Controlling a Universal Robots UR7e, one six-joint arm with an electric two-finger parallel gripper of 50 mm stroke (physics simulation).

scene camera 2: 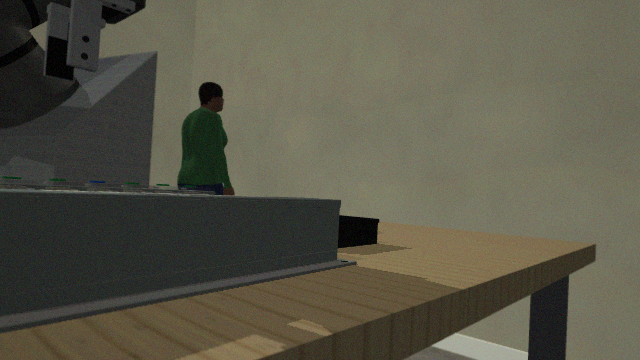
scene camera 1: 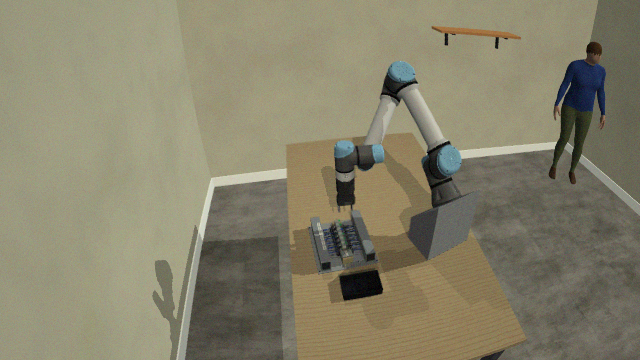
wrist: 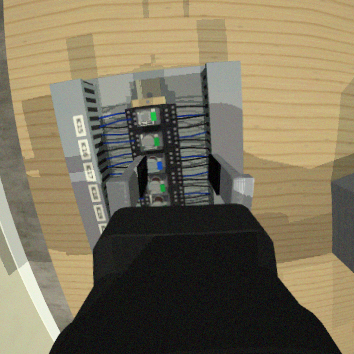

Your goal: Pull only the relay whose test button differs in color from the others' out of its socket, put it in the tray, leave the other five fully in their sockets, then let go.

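Places are measured from the arm's base along level axes (x back, y down, z right), in metres.
Where they show: gripper, fingertip midpoint: [scene camera 2: 69, 73] [scene camera 1: 345, 210] [wrist: 177, 167]; arm's base, link origin: [scene camera 2: 37, 102] [scene camera 1: 447, 202].
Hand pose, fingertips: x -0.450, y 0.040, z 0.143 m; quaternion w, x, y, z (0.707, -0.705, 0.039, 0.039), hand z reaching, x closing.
Each offset is from my fingertips to the top centre of the thing.
The relay with a blue test button @(dz -0.018, dx -0.032, dy +0.090 m) [scene camera 2: 97, 182] [wrist: 154, 164] sits in its socket, third from the far end of the row in the wrist view. Relays with green buttons stand in the same row, such as the end relay @(dz +0.044, dx -0.030, dy +0.090 m) [wrist: 146, 117], the second relay @(dz +0.013, dx -0.031, dy +0.090 m) [wrist: 149, 142] and the fourth relay @(dz -0.049, dx -0.033, dy +0.090 m) [wrist: 156, 185]; the nearer end is hidden by the gripper body. My gripper [scene camera 1: 345, 209] [scene camera 2: 72, 74] [wrist: 177, 167] is open and empty, high above the panel, with its fingers on either side of the row in the wrist view. The black tray @(dz -0.329, dx -0.020, dy +0.125 m) [scene camera 1: 362, 297] [scene camera 2: 358, 231] stands beyond the panel's near end.
Tall grey wire ducts, a left duct @(dz -0.045, dx -0.131, dy +0.097 m) [wrist: 70, 115] and a right duct @(dz -0.052, dx +0.065, dy +0.097 m) [wrist: 225, 90], flank the relays, with blue and black wires between. A large grey wedge-shaped block [scene camera 1: 445, 227] [scene camera 2: 127, 120] [wrist: 344, 220] stands to the right. A person in blue [scene camera 1: 585, 85] and a person in green [scene camera 2: 202, 145] stand away from the table.
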